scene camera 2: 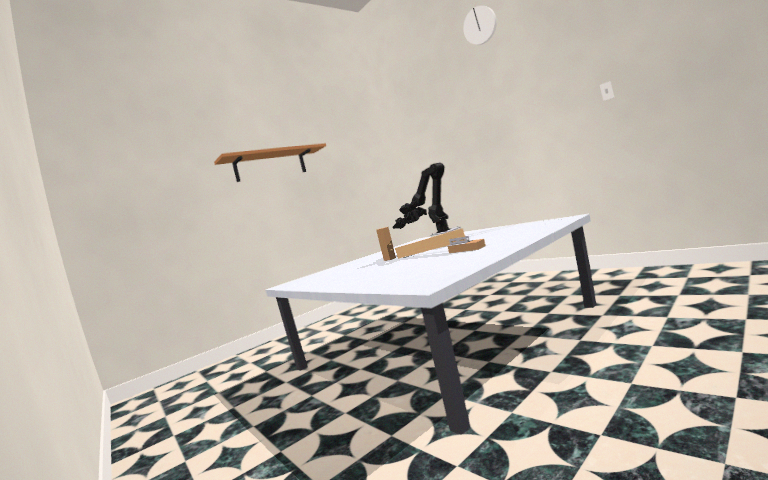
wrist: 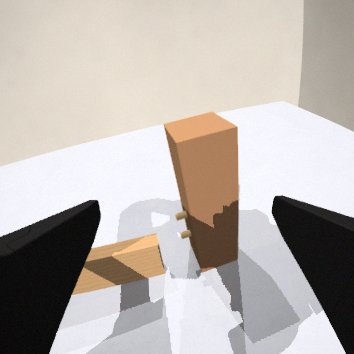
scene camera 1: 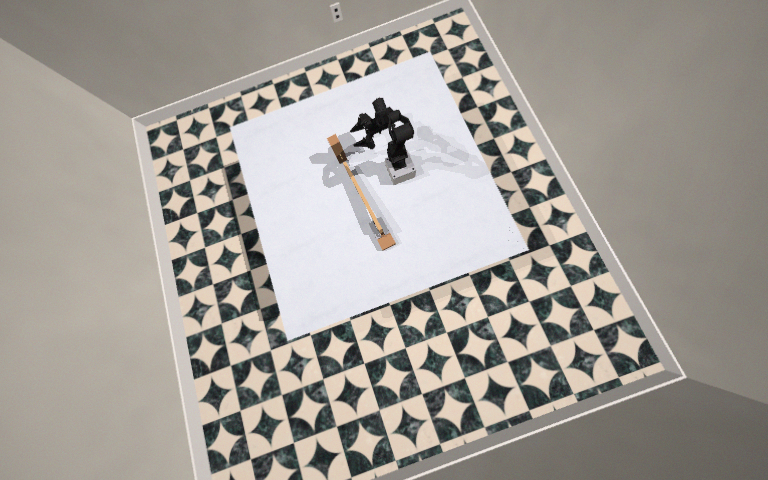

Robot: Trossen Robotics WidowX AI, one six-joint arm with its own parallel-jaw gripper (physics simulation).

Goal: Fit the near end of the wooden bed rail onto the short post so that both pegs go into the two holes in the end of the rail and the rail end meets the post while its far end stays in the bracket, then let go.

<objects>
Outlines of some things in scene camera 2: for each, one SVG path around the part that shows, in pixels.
A wooden bed rail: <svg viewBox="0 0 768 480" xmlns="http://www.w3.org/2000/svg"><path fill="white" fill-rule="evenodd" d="M463 228L395 248L397 257L399 259L450 245L449 239L465 237Z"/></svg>
</objects>
